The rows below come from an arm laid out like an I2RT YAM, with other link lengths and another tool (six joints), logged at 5 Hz.
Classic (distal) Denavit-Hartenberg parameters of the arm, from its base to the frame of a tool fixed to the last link. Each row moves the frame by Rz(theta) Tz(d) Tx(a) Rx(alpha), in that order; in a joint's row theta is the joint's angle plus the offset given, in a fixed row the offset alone. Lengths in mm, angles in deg.
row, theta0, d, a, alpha
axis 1, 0, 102.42, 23.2, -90
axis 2, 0, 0, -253.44, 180
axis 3, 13.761, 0, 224.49, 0
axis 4, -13.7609, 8.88, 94.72, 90
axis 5, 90, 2.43, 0, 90
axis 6, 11.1, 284.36, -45.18, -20.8
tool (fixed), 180, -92.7, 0, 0
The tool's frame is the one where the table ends.
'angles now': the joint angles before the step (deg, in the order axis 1, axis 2, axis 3, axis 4, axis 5, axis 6). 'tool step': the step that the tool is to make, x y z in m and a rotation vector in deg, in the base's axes. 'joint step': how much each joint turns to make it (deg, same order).
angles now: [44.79, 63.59, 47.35, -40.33, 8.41, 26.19]
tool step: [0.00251, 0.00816, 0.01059, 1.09, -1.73, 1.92]
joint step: [-0.06, -0.18, 0.68, 1.40, -0.75, -1.90]
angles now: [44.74, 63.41, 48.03, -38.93, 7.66, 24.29]
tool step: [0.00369, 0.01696, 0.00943, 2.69, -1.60, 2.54]
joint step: [0.16, 0.89, -0.11, 4.20, -2.06, -1.43]
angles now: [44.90, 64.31, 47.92, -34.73, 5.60, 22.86]
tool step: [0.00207, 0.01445, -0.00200, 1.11, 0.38, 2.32]
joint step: [-0.05, 2.62, 0.33, 2.90, -2.31, -1.17]
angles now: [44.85, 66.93, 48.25, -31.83, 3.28, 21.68]
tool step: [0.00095, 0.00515, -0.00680, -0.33, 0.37, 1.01]
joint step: [0.00, 1.69, -0.29, 1.53, -0.66, -0.77]
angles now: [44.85, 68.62, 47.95, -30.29, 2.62, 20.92]
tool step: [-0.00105, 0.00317, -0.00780, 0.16, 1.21, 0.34]
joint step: [-0.01, 1.24, -0.58, 1.07, -0.98, 0.33]
